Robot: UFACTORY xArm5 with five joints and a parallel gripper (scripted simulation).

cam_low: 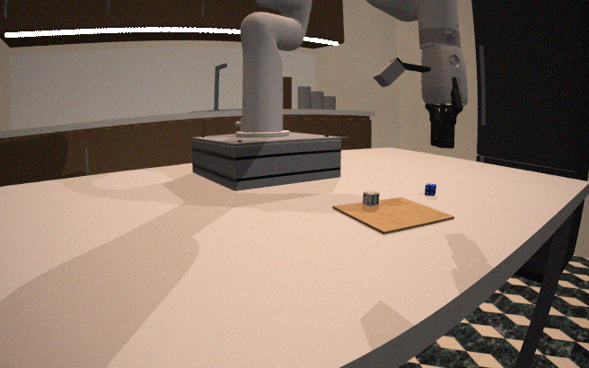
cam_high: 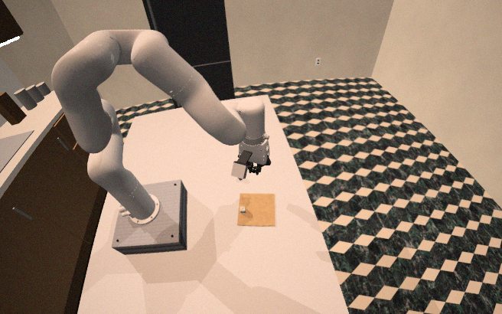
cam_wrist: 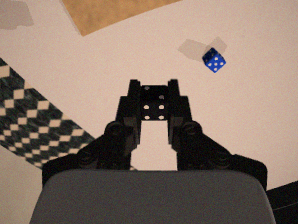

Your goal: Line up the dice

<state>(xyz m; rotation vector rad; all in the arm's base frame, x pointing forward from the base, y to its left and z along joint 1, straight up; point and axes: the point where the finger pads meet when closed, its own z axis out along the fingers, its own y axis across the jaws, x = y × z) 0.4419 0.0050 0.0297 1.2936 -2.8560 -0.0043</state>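
Now: the tan mat 120 mm below my hand, 100 mm to the right of it and 40 mm behind it. Round my hand: black die (10 mm below); then blue die (110 mm below, 60 mm to the left, 40 mm behind); then white die (110 mm below, 90 mm to the right, 90 mm behind).
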